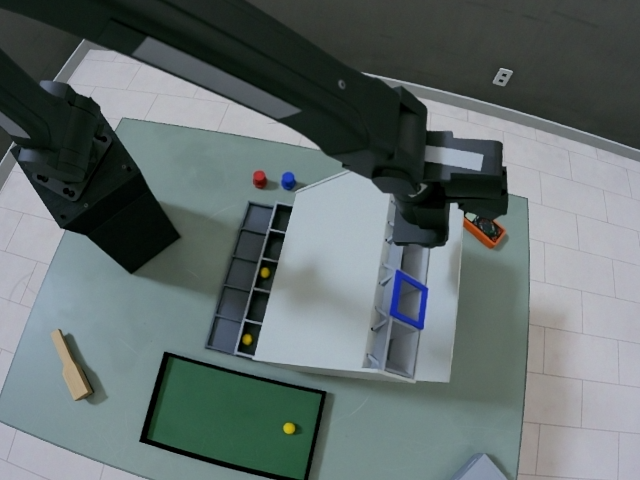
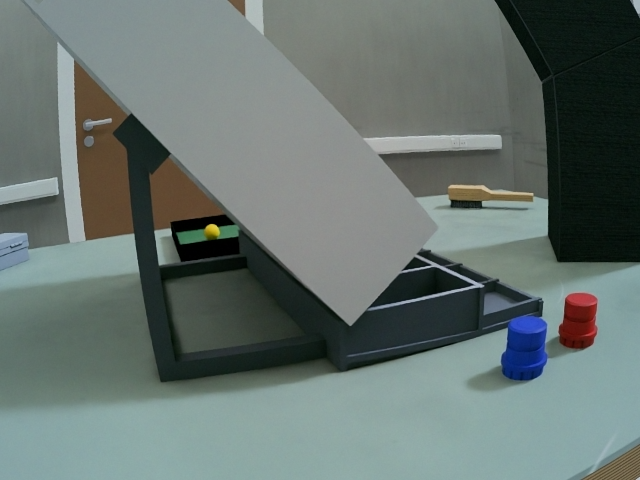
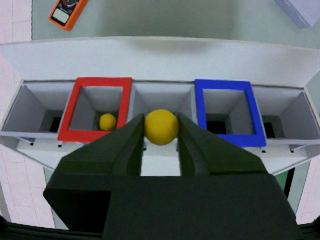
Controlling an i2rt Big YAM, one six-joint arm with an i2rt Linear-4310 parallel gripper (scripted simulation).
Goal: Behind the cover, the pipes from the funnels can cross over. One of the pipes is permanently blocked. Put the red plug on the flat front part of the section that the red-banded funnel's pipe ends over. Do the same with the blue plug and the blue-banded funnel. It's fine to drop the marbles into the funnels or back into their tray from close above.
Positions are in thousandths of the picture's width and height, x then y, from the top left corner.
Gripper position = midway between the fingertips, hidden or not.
my gripper: image 1 673, 499; image 3 502, 502; not seen in image 2 (out of frame)
wooden brush: image 1 120, 791; image 2 723, 409; not seen in image 3 (out of frame)
